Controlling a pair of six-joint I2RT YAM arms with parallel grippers.
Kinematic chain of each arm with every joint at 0, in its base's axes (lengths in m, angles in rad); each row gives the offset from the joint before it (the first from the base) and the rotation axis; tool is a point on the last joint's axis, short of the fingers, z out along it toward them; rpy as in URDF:
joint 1: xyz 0 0 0.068 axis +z
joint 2: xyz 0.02 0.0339 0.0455 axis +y
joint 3: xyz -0.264 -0.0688 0 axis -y
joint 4: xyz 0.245 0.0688 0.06 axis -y
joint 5: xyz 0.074 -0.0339 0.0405 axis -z
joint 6: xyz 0.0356 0 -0.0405 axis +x
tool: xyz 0 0 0 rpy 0 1.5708 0
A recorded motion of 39 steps. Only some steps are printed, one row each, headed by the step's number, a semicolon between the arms.
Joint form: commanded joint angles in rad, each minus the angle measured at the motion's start. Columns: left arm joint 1, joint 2, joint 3, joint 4, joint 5, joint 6; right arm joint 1, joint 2, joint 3, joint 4, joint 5, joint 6.
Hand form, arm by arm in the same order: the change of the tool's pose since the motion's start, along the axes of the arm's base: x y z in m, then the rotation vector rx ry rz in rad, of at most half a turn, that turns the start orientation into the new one. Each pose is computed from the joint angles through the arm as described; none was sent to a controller.
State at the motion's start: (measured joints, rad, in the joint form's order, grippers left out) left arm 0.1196 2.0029 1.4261 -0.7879 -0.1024 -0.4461; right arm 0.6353 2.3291 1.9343 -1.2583 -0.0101 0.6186
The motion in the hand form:
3: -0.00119 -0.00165 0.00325 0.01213 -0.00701 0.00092; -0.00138 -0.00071 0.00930 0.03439 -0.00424 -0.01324
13: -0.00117 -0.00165 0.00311 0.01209 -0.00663 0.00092; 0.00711 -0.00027 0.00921 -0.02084 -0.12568 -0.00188
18: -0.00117 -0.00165 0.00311 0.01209 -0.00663 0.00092; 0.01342 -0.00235 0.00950 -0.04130 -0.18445 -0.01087
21: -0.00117 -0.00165 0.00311 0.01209 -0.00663 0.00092; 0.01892 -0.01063 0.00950 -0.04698 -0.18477 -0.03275
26: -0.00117 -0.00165 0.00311 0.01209 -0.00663 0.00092; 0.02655 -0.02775 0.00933 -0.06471 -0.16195 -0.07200
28: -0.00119 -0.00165 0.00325 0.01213 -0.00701 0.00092; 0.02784 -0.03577 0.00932 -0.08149 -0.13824 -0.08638
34: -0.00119 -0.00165 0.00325 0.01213 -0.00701 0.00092; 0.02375 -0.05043 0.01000 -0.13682 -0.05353 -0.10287
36: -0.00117 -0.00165 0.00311 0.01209 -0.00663 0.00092; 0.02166 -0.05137 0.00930 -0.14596 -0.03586 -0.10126
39: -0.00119 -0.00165 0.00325 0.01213 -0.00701 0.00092; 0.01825 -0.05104 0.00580 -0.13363 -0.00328 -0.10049
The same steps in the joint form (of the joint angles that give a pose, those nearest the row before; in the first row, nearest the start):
3: -0.0049 -0.0118 -0.0045 0.0007 -0.0122 -0.0034; -0.0015 -0.0252 -0.0053 0.0042 -0.0259 0.0099
13: -0.0050 -0.0114 -0.0045 0.0007 -0.0122 -0.0034; -0.0027 -0.0252 -0.0053 0.0690 0.0912 0.0027
18: -0.0050 -0.0114 -0.0045 0.0007 -0.0122 -0.0034; -0.0107 -0.0252 -0.0053 0.1049 0.1419 0.0031
21: -0.0050 -0.0114 -0.0045 0.0007 -0.0122 -0.0034; -0.0324 -0.0252 -0.0054 0.1034 0.1453 0.0034
26: -0.0050 -0.0114 -0.0045 0.0007 -0.0122 -0.0034; -0.0736 -0.0252 -0.0057 0.0778 0.1446 0.0034
28: -0.0049 -0.0118 -0.0045 0.0007 -0.0122 -0.0034; -0.0904 -0.0252 -0.0057 0.0500 0.1446 0.0030
34: -0.0049 -0.0118 -0.0045 0.0007 -0.0122 -0.0034; -0.1144 -0.0252 -0.0057 -0.0496 0.1442 0.0027
36: -0.0050 -0.0114 -0.0045 0.0007 -0.0122 -0.0034; -0.1141 -0.0252 -0.0095 -0.0656 0.1423 0.0027
39: -0.0049 -0.0118 -0.0045 0.0007 -0.0122 -0.0034; -0.1118 -0.0252 -0.0244 -0.0713 0.1141 0.0023

